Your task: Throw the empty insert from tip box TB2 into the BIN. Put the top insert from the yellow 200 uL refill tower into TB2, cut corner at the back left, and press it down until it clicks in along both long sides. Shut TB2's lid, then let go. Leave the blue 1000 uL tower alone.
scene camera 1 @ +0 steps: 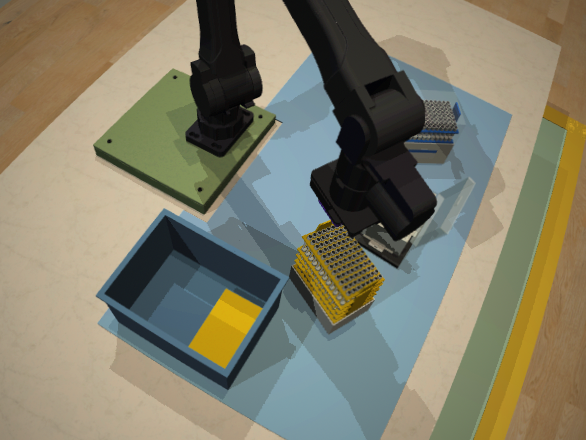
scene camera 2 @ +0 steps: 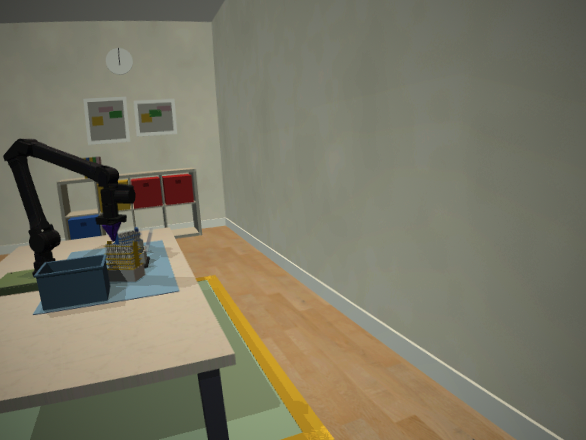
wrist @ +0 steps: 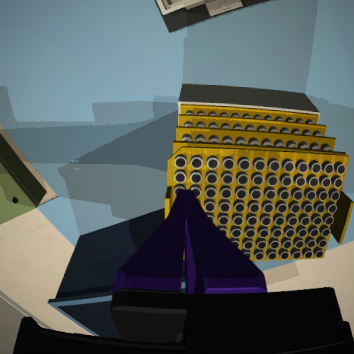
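The gripper [wrist: 187, 192] has its purple fingers shut and empty, in the wrist view over the left side of the yellow tower's top insert [wrist: 260, 200] [scene camera 1: 343, 258]. The yellow 200 uL tower [scene camera 1: 334, 295] [scene camera 2: 123, 256] is a stack of yellow inserts on a grey base, its top insert full of tips. Tip box TB2 [scene camera 1: 381, 245] [wrist: 186, 20] is partly hidden by the arm in scene camera 1; its clear lid [scene camera 1: 452, 210] stands open. A yellow insert [scene camera 1: 225, 327] lies in the blue BIN [scene camera 1: 167, 300] [scene camera 2: 75, 290] [wrist: 107, 270].
The blue 1000 uL tower [scene camera 1: 434, 135] stands beyond TB2, partly behind the arm. The arm's base stands on a green plate [scene camera 1: 150, 135] [scene camera 2: 17, 281] [wrist: 12, 185]. The BIN's near corner is close to the yellow tower. A blue mat [scene camera 1: 300, 395] lies under the boxes.
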